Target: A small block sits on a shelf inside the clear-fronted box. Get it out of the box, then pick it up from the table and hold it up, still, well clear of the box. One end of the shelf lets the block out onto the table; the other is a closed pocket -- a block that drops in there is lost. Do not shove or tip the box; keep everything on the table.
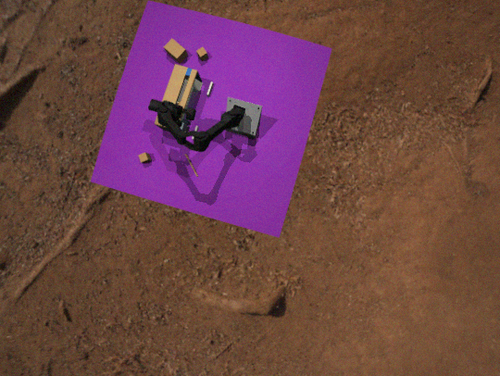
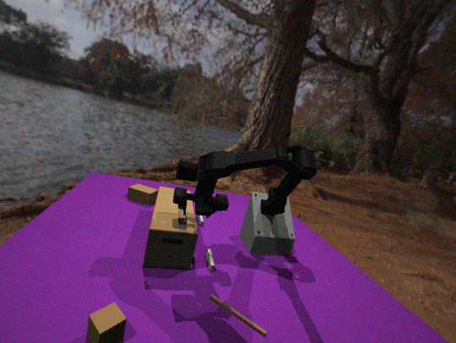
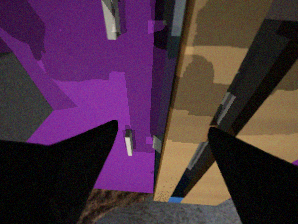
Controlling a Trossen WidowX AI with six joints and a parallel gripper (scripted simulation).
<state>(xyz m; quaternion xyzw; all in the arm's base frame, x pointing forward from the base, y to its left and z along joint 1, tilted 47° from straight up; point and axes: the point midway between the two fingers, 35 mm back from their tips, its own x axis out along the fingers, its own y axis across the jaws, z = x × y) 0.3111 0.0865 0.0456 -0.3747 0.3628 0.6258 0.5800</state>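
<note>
Now: the tan block 50 mm ahead of my gripper tip, 40 mm below it and 30 mm to the right of it. The rest, counted from my gripper tip: thin wooden stick: 290 mm to the left, 120 mm below, 110 mm behind.
</note>
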